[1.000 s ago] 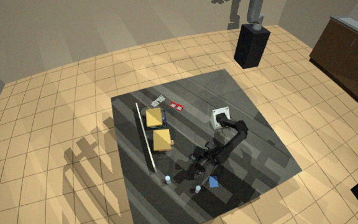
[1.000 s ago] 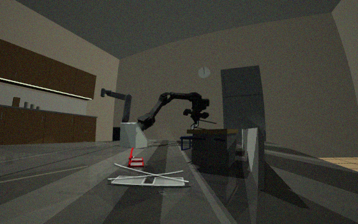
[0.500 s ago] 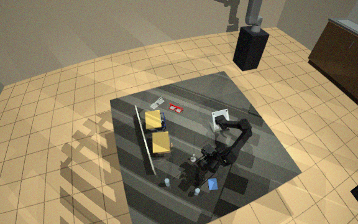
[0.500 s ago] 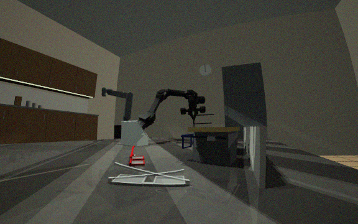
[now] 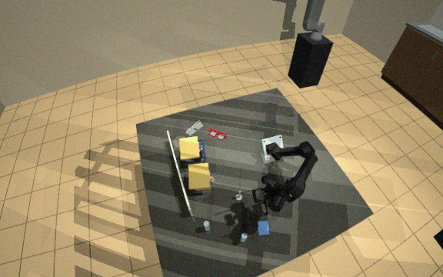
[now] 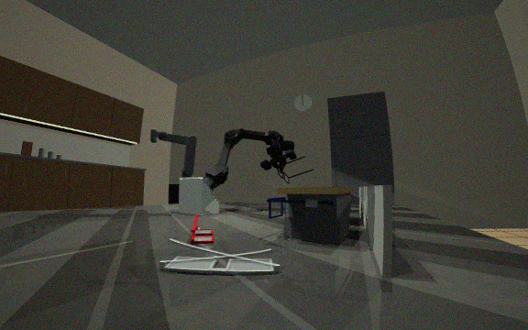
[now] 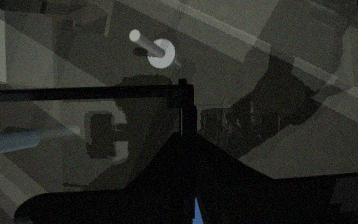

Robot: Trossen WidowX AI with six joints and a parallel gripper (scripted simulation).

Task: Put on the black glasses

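The peg lies 16 cm below my gripper tip, 9 cm to the right of it and 7 cm ahead of it. From my gripper tip the other things lie so: blue card 18 cm below, 13 cm to the left, 1 cm ahead; thin white panel 38 cm ahead, 36 cm to the right, 13 cm below.
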